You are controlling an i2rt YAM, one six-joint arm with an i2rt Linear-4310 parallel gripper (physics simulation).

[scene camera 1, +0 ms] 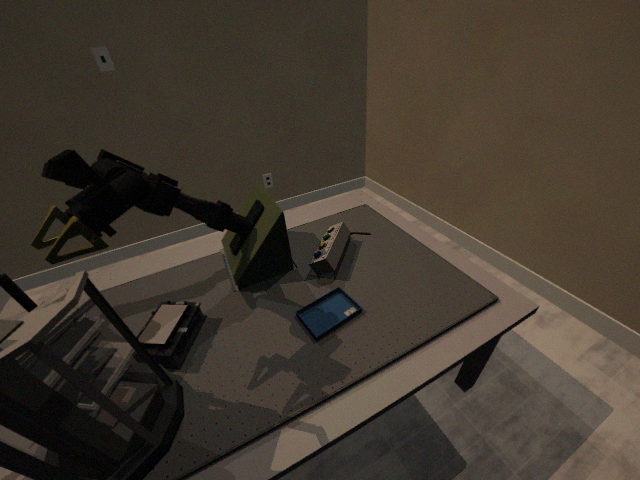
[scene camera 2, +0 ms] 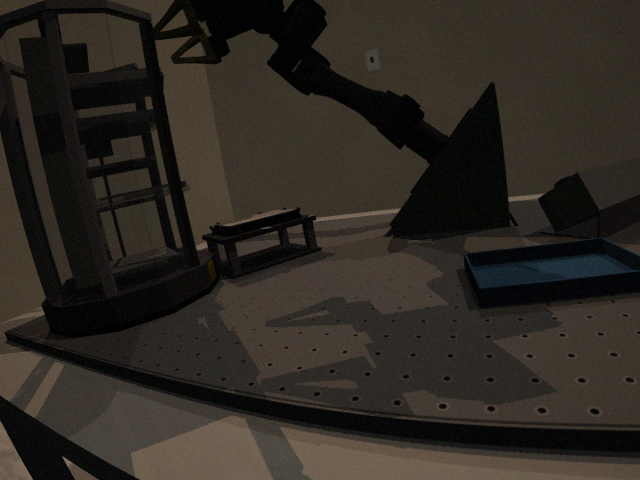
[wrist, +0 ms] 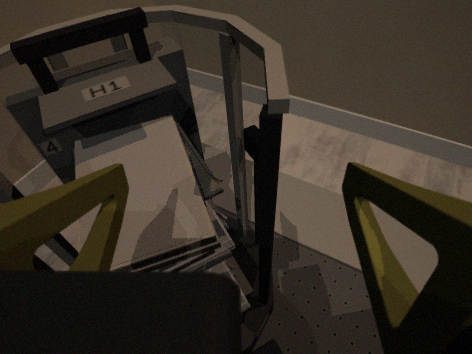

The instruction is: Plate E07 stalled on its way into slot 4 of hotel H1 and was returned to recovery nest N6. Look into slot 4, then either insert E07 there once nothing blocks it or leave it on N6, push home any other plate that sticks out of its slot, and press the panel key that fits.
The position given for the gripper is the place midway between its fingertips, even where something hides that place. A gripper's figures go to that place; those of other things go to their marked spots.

Scene:
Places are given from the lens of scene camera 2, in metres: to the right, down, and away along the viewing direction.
gripper [scene camera 2: 162, 49]: -0.26, -0.31, 0.49
dark slotted rack [scene camera 2: 97, 185]: -0.25, -0.06, 0.34

